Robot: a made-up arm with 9 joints. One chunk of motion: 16 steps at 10 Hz.
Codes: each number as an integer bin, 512 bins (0 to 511) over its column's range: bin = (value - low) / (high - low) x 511, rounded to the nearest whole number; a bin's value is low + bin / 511 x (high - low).
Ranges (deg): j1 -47..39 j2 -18..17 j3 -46..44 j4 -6..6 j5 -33..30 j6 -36..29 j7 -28..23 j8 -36..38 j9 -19..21
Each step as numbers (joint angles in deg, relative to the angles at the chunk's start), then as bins.
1 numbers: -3.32 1.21 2.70 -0.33 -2.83 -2.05 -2.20 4.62 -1.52
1 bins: 260 280 277 241 245 267 259 280 223
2 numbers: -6.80 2.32 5.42 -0.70 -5.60 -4.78 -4.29 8.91 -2.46
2 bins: 239 297 292 226 222 245 238 310 211
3 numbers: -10.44 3.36 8.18 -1.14 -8.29 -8.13 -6.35 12.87 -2.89
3 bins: 217 312 308 207 200 219 217 337 206
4 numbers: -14.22 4.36 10.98 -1.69 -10.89 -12.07 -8.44 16.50 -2.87
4 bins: 195 326 324 184 179 188 196 363 206
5 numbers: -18.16 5.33 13.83 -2.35 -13.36 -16.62 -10.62 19.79 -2.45
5 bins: 171 341 340 155 159 152 174 385 211
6 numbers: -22.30 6.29 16.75 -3.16 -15.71 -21.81 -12.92 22.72 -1.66
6 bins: 147 355 356 121 140 112 151 405 222
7 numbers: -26.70 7.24 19.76 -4.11 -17.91 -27.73 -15.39 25.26 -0.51
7 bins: 121 369 373 80 122 65 126 423 236
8 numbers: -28.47 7.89 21.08 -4.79 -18.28 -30.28 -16.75 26.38 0.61
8 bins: 110 378 381 52 119 45 113 431 251
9 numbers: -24.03 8.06 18.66 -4.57 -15.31 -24.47 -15.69 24.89 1.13
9 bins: 136 380 367 61 143 91 123 420 257
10 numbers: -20.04 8.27 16.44 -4.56 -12.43 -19.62 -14.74 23.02 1.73
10 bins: 160 384 355 61 167 129 133 408 265
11 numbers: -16.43 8.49 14.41 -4.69 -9.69 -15.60 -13.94 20.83 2.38
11 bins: 182 387 343 56 189 160 141 392 273
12 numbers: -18.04 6.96 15.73 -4.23 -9.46 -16.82 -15.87 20.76 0.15
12 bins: 172 364 350 75 191 151 122 392 245
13 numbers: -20.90 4.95 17.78 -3.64 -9.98 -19.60 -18.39 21.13 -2.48
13 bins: 155 335 362 100 187 129 96 395 211
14 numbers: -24.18 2.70 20.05 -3.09 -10.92 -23.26 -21.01 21.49 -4.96
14 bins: 136 302 375 124 179 100 70 397 179
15 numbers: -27.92 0.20 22.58 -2.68 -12.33 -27.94 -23.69 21.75 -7.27
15 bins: 113 266 389 141 168 63 43 399 150
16 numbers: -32.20 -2.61 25.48 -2.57 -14.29 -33.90 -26.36 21.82 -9.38
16 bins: 88 225 406 146 152 17 16 399 123
